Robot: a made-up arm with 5 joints.
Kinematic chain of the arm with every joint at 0, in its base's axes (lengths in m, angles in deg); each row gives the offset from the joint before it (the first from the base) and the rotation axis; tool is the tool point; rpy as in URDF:
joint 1: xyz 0 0 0.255 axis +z
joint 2: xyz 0 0 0 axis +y
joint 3: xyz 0.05 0 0.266 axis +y
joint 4: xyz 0.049 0 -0.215 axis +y
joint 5: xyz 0.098 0 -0.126 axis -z
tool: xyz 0 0 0 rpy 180 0 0
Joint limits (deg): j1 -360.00..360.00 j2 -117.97..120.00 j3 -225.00..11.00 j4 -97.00..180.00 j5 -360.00..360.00
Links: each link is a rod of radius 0.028 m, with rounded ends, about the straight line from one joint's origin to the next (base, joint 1, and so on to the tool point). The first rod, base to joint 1, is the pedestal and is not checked.
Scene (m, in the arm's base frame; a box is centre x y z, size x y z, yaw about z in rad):
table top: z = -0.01
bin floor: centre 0.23 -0.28 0 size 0.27 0.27 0.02 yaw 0.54
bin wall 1: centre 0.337 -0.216 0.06 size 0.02 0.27 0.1 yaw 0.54
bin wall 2: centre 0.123 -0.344 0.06 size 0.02 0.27 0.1 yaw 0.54
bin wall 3: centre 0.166 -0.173 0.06 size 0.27 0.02 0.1 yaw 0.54
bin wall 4: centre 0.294 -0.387 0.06 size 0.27 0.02 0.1 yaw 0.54
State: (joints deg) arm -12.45 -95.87 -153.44 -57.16 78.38
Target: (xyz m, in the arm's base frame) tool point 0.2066 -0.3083 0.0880
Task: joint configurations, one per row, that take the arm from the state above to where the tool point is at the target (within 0.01 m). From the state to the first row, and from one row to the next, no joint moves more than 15 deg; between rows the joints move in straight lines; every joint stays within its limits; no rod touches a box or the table.
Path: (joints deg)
1: 1.18 -94.03 -156.61 -61.14 78.38
2: 14.81 -92.19 -159.79 -65.13 78.38
3: 28.43 -90.35 -162.96 -69.11 78.38
4: 42.06 -88.51 -166.13 -73.10 78.38
5: 55.69 -86.67 -169.30 -77.08 78.38
6: 69.32 -84.83 -172.48 -81.06 78.38
7: 82.94 -82.99 -175.65 -85.05 78.38
8: 96.57 -81.16 -178.82 -89.03 78.38
9: 110.20 -79.32 -181.99 -93.02 78.38
10: 123.83 -77.48 -185.17 -97.00 78.38
11: 123.83 -86.64 -182.73 -92.60 78.38
12: 123.83 -95.80 -180.29 -88.20 78.38

